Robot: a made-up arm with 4 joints.
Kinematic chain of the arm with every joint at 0, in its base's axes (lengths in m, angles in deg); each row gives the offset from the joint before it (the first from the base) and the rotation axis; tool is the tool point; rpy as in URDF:
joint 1: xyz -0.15 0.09 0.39 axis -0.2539 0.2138 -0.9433
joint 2: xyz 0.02 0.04 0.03 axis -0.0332 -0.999 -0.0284
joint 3: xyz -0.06 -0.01 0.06 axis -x
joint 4: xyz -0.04 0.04 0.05 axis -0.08 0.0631 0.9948
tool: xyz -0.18 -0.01 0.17 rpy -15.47 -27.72 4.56
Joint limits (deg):
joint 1: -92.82..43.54
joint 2: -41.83..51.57
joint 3: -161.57..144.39
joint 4: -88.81..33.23
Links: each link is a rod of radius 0.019 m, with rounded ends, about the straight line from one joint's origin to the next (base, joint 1, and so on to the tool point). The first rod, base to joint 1, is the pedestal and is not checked.
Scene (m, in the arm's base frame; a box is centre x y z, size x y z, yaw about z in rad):
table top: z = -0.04
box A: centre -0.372 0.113 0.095 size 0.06 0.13 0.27 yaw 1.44
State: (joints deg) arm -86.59 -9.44 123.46 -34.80
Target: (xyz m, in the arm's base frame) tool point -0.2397 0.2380 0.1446
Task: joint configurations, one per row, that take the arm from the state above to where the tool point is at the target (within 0.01 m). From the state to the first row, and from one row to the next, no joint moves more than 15 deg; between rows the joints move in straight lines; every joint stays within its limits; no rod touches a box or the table.
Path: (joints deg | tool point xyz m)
1: -86.45 0.68 126.07 -45.83 | -0.2905 -0.0233 0.1519
2: -86.31 10.81 128.67 -56.85 | -0.2577 0.0565 0.1274
3: -86.17 20.93 131.28 -67.88 | -0.2234 0.1377 0.1296
4: -81.41 34.78 129.06 -57.47 | -0.2351 0.1870 0.1330
5: -76.65 48.63 126.84 -47.07 | -0.2397 0.2380 0.1446

